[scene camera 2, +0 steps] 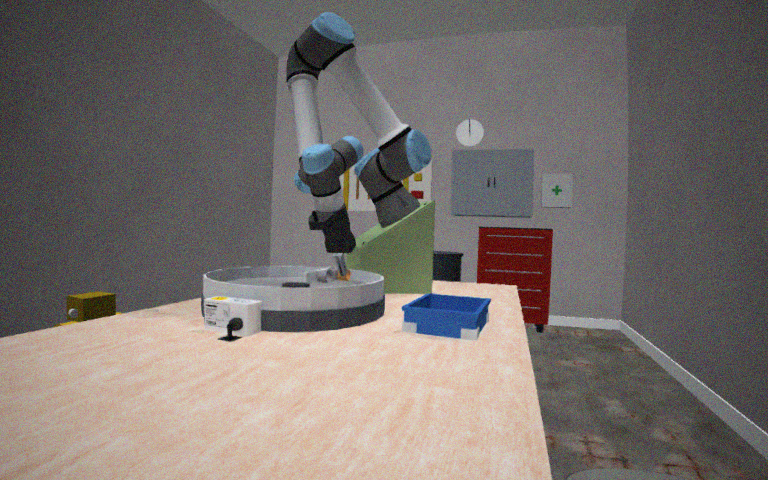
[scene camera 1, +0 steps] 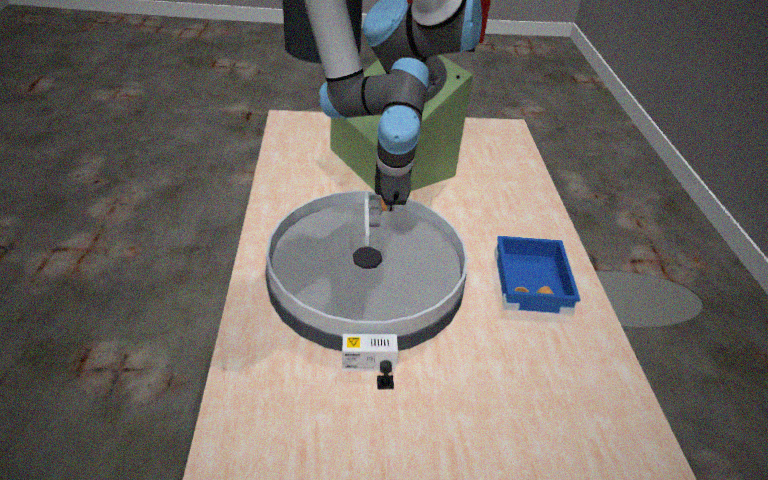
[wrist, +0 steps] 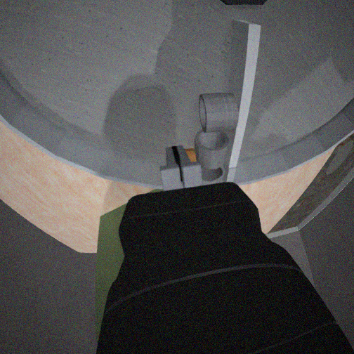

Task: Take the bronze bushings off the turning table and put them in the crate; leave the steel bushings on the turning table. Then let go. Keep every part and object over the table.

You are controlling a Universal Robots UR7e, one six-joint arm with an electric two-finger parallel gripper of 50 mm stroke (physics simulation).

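Where they show: gripper, fingertip midpoint: (scene camera 2: 343, 273) (scene camera 1: 390, 206); arm's base at its link origin: (scene camera 2: 401, 216).
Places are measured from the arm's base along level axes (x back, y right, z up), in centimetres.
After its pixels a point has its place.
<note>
The turning table (scene camera 1: 317, 283) @(x -54.9, y 20.2, z -19.3 cm) (scene camera 2: 305, 300) @(x -63.1, y -2.6, z -18.6 cm) (wrist: 60, 65) is a round grey disc with a raised rim. My gripper (scene camera 1: 387, 208) @(x -30.4, y 5.8, z -17.1 cm) (scene camera 2: 340, 273) @(x -30.4, y 5.8, z -17.1 cm) (wrist: 174, 157) is low over its far side, its fingers nearly together and shut on a bronze bushing (scene camera 1: 384, 203) @(x -29.8, y 7.2, z -16.6 cm) (scene camera 2: 344, 276) @(x -30.1, y 5.7, z -17.9 cm) (wrist: 190, 154). A small orange part of it shows by the right finger in the wrist view; the grip itself is hidden. A steel bushing (wrist: 220, 111) lies on its side and another steel bushing (wrist: 212, 145) stands close to the right finger. Two bronze bushings (scene camera 1: 521, 289) @(x -50.4, y -22.7, z -21.9 cm) (scene camera 1: 544, 290) @(x -51.3, y -27.3, z -21.0 cm) lie in the blue crate (scene camera 1: 568, 277) @(x -47.8, y -32.9, z -20.1 cm) (scene camera 2: 441, 323) @(x -54.1, y -26.7, z -22.1 cm).
A thin white divider (scene camera 1: 367, 220) @(x -37.1, y 10.9, z -16.2 cm) (wrist: 247, 100) stands on the turning table, just right of the steel bushings in the wrist view. A white labelled box (scene camera 1: 369, 356) @(x -72.0, y 9.0, z -20.2 cm) (scene camera 2: 249, 319) @(x -71.1, y 4.0, z -21.5 cm) and a small black post (scene camera 1: 385, 373) @(x -74.2, y 6.0, z -22.0 cm) (scene camera 2: 233, 328) @(x -73.2, y 5.9, z -23.0 cm) stand in front. The green robot base (scene camera 1: 447, 135) @(x -7.4, y -8.3, z -10.3 cm) (scene camera 2: 402, 254) @(x -10.1, y -4.2, z -12.3 cm) is behind.
</note>
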